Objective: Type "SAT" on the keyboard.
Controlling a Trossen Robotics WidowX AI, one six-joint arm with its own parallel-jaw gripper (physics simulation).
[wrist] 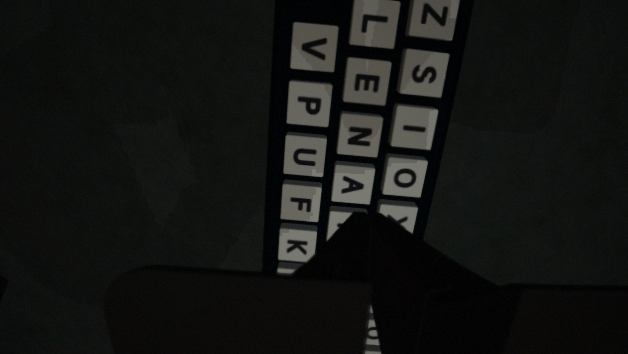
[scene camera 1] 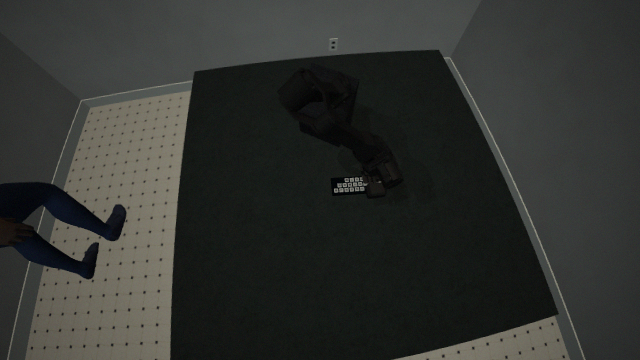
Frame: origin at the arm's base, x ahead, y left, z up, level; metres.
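Seen in the pictures: gripper, fingertip midpoint: (wrist: 365,226) (scene camera 1: 366,181); arm's base, link origin: (scene camera 1: 341,88).
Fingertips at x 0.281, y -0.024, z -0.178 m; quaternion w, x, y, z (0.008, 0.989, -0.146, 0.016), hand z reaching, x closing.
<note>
Offsets run from my fingertips to a thing's top centre. Level surfaces: height alone.
The keyboard (scene camera 1: 333,193) (wrist: 282,10) is a black slab with rows of white letter keys and lies flat on the table. In the wrist view its S key {0.032 m ahead, 0.037 m left, 0.027 m down} (wrist: 424,73) is in the right row, and its A key {0.001 m back, 0.003 m left, 0.027 m down} (wrist: 353,184) is in the middle row, just beyond the fingertips. My gripper (scene camera 1: 367,184) (wrist: 365,226) is shut and empty. Its tips appear over the key below A in the middle row, beside the X key, whose letter is partly covered. Whether the tips touch a key cannot be told. The T key does not show clearly; the fingers hide part of the keyboard.
The dark table {0.045 m down} (scene camera 1: 280,250) extends around the keyboard. The arm's base (scene camera 1: 320,95) stands near its back edge. A person's legs in blue (scene camera 1: 70,210) show over the tiled floor (scene camera 1: 135,150) at the left. A wall with an outlet (scene camera 1: 333,44) is behind the table.
</note>
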